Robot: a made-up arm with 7 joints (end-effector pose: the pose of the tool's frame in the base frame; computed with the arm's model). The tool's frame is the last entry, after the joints. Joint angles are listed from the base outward.
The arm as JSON. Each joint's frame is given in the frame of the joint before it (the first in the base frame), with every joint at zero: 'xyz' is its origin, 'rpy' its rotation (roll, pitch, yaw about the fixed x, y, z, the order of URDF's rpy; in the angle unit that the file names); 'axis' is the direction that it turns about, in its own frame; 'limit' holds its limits. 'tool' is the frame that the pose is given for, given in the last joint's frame.
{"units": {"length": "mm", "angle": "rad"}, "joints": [
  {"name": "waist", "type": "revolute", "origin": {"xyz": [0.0, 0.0, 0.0], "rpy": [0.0, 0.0, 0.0]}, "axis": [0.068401, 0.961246, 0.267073], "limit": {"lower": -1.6, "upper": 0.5}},
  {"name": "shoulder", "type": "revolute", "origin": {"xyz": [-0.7, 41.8, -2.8], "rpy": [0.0, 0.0, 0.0]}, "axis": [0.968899, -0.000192, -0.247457], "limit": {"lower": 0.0, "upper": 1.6}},
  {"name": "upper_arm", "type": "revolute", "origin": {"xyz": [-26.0, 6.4, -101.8], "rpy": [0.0, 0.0, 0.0]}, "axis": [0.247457, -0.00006, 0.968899], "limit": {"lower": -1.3, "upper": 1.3}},
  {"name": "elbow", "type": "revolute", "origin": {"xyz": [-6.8, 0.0, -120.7], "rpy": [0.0, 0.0, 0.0]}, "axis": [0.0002, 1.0, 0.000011], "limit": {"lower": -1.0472, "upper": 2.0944}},
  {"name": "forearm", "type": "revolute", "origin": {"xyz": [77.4, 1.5, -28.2], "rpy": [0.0, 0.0, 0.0]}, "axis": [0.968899, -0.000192, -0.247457], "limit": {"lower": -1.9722, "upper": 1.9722}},
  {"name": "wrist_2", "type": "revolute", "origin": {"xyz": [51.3, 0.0, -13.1], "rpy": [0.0, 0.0, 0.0]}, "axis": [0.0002, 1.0, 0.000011], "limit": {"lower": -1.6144, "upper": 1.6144}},
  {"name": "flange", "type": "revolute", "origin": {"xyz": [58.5, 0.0, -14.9], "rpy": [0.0, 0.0, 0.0]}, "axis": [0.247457, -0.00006, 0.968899], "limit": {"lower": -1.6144, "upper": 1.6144}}
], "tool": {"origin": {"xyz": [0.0, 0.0, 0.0], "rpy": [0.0, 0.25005, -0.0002]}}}
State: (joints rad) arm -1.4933 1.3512 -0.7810 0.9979 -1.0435 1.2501 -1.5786
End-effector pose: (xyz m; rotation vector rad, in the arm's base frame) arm 0.2787 0.3157 0.0217 -0.7594 0.6921 -0.8219
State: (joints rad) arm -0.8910 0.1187 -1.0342 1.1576 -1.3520 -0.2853 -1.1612
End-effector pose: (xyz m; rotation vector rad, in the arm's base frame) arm 0.2872 -0.0324 -0.2990 -0.5978 0.3090 -1.3778
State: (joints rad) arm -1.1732 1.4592 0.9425 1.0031 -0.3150 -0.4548 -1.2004
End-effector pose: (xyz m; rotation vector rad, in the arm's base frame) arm 0.1067 0.4015 0.1477 0.7672 -0.8912 0.0915
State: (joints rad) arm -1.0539 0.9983 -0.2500 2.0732 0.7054 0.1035 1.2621
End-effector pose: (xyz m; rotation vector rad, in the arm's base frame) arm 0.1753 0.3644 -0.1611 2.0779 0.6320 1.2563
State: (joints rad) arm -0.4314 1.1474 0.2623 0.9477 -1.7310 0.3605 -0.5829
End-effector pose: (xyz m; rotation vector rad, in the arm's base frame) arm 0.1988 0.3775 -0.1185 -0.8627 -0.1494 0.1245
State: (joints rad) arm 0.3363 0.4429 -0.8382 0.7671 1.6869 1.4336 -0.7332
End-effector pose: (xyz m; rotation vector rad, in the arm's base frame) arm -0.0746 0.1454 -0.3298 2.3520 1.9097 -0.4128
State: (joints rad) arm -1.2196 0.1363 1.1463 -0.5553 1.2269 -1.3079 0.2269
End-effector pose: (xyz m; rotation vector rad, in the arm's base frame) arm 0.2055 0.1179 0.0311 1.5825 -1.7278 1.0715
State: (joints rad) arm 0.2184 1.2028 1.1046 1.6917 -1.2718 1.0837 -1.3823
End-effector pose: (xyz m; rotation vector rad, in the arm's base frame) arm -0.0667 0.3872 -0.1618 -1.4314 -0.3973 0.3118
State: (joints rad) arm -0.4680 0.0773 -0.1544 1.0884 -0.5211 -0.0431 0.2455
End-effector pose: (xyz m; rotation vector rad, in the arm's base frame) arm 0.1923 0.0398 -0.3723 -0.1629 0.8904 0.2678
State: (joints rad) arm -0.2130 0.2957 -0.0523 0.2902 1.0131 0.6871 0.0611
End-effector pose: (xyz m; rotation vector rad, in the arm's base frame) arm 0.1865 0.1461 -0.2934 1.3822 0.8109 0.2666
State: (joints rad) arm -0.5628 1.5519 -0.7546 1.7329 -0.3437 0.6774 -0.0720
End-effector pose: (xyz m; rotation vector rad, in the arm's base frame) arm 0.0196 0.4407 0.0096 0.8846 1.7283 1.6737
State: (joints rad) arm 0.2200 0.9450 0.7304 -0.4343 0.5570 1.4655 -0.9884
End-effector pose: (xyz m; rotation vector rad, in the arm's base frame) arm 0.0759 0.3115 -0.0510 0.4790 1.1439 0.6065
